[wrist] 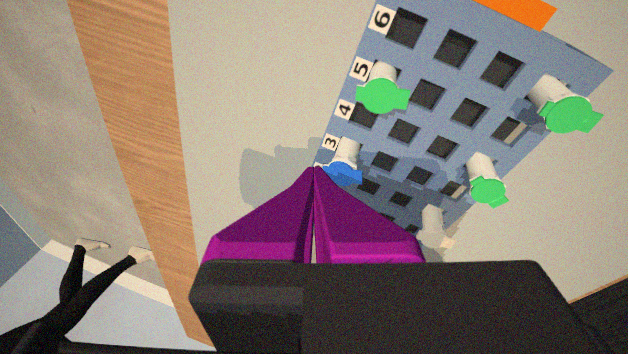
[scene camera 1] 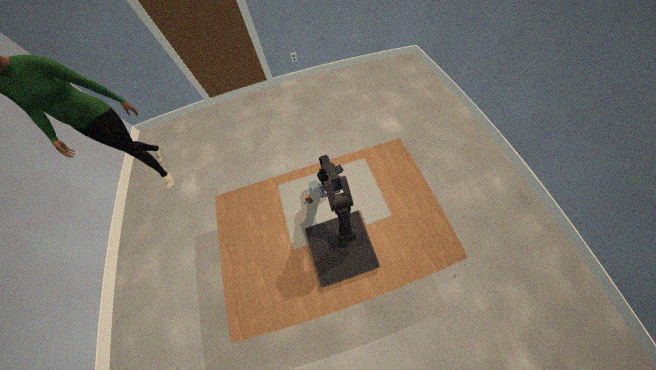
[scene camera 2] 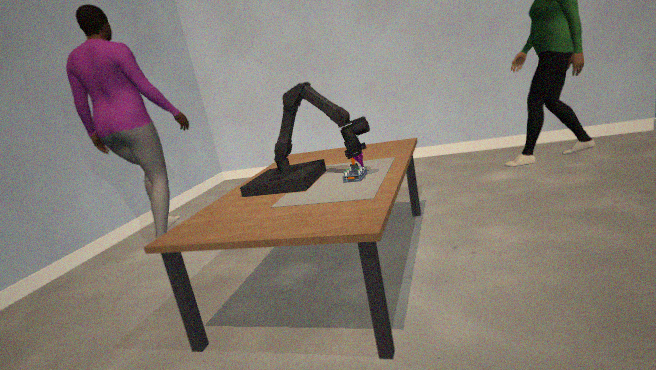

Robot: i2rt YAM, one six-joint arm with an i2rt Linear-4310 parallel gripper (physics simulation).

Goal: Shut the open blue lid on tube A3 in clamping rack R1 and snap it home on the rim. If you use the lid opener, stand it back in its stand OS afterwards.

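Where they show: gripper, fingertip midpoint: (wrist: 314, 177) (scene camera 1: 323, 182) (scene camera 2: 363, 166); arm's base at its link origin: (scene camera 1: 346, 239) (scene camera 2: 285, 173).
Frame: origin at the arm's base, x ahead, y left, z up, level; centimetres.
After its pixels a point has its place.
The blue clamping rack (scene camera 1: 323, 192) @[x 31.3, y 7.6, z -1.0 cm] (scene camera 2: 356, 177) @[x 36.8, y 2.2, z -4.7 cm] (wrist: 565, 60) @[x 33.2, y -1.3, z -2.7 cm] stands on the grey mat. In the wrist view, the white tube A3 (wrist: 348, 149) @[x 38.0, y 5.7, z -1.9 cm] stands beside the "3" label. Its blue lid (wrist: 344, 173) @[x 37.8, y 6.1, z -0.7 cm] lies over the tube's mouth; whether it is snapped on the rim cannot be told. My gripper (scene camera 2: 361, 165) @[x 38.7, y 7.7, z -1.2 cm] (wrist: 314, 177) @[x 38.7, y 7.7, z -1.2 cm] is shut and empty, its purple fingertips close beside the blue lid in the wrist view. Contact cannot be told. An orange upright thing (scene camera 1: 308, 199) @[x 28.5, y 18.9, z -0.8 cm] (scene camera 2: 353, 161) @[x 29.4, y 18.5, z -1.0 cm] near the rack looks like the lid opener in its stand.
Green-lidded tubes (wrist: 382, 95) @[x 38.3, y 2.3, z -0.8 cm] (wrist: 567, 115) @[x 32.9, y -0.2, z -0.8 cm] (wrist: 487, 190) @[x 32.4, y 3.6, z -0.8 cm] and a pale-lidded tube (wrist: 433, 220) @[x 32.2, y 7.1, z -1.7 cm] stand in the rack. An orange part (wrist: 525, 12) @[x 35.3, y -1.8, z -3.3 cm] is at the rack's end. The grey mat (scene camera 1: 370, 175) @[x 40.0, y -25.0, z -5.7 cm] (scene camera 2: 310, 197) @[x 23.9, y -20.7, z -5.7 cm] lies on the wooden table (scene camera 1: 425, 225) @[x 0.1, y -50.5, z -5.9 cm] (scene camera 2: 225, 220) @[x -4.1, y -44.7, z -6.0 cm]. Two people stand beyond the table.
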